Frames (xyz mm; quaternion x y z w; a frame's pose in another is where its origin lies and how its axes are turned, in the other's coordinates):
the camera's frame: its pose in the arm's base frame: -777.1 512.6 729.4 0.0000 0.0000 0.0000 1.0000
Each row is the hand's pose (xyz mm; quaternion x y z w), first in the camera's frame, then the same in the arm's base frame.
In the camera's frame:
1: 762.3 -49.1 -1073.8 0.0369 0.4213 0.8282 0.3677
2: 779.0 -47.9 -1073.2 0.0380 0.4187 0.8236 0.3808
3: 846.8 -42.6 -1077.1 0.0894 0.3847 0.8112 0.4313
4: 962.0 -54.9 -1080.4 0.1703 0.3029 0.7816 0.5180
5: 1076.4 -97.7 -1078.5 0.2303 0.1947 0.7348 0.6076
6: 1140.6 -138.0 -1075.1 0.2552 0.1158 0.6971 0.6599
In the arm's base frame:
1: -14.8 463.5 -344.4 0.0369 0.4213 0.8282 0.3677
2: 1.9 464.7 -343.8 0.0380 0.4187 0.8236 0.3808
3: 69.7 470.0 -347.7 0.0894 0.3847 0.8112 0.4313
4: 184.9 457.7 -351.0 0.1703 0.3029 0.7816 0.5180
5: 299.3 414.9 -349.1 0.2303 0.1947 0.7348 0.6076
6: 363.5 374.6 -345.7 0.2552 0.1158 0.6971 0.6599

